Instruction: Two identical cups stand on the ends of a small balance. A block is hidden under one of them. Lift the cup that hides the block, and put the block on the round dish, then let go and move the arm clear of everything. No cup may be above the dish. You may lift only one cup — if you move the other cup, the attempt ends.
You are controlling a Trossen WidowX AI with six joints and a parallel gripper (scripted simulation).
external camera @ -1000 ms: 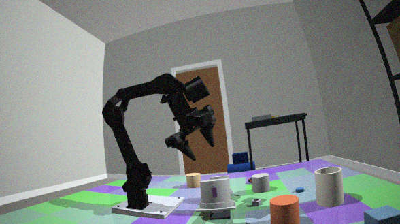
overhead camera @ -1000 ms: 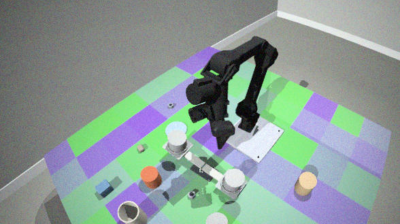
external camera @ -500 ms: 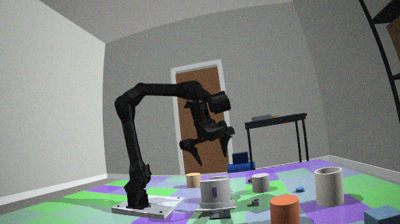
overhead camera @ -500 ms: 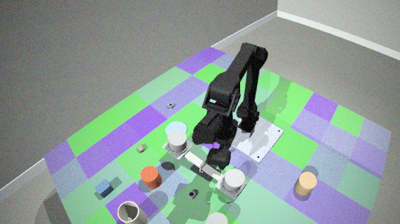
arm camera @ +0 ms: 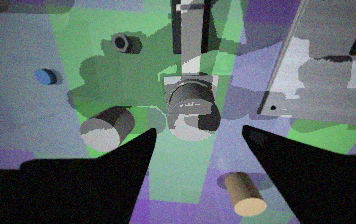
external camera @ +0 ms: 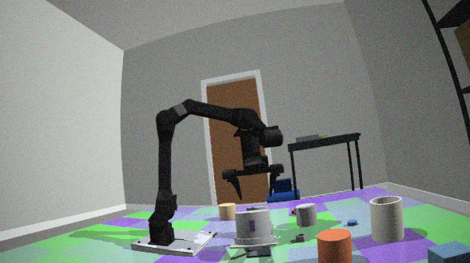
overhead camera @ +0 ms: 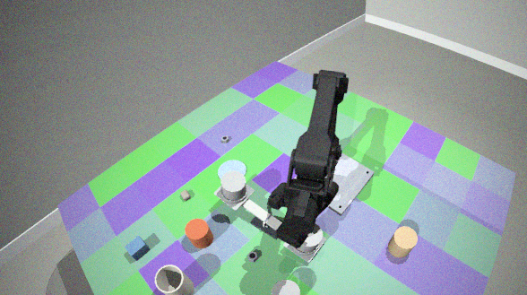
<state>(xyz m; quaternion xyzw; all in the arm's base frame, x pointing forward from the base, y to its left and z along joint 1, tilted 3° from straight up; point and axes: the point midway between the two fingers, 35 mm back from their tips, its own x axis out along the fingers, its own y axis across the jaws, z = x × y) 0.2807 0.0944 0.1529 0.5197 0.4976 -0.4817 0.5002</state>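
The pale teal block is 8 cm below my gripper tip. The rest, counted from my gripper tip: tan cylinder (14 cm behind, 25 cm to the left, 8 cm below); then grey cup (1 cm behind, 27 cm to the right, 1 cm below); then red item (16 cm ahead, 19 cm to the left, 11 cm below).
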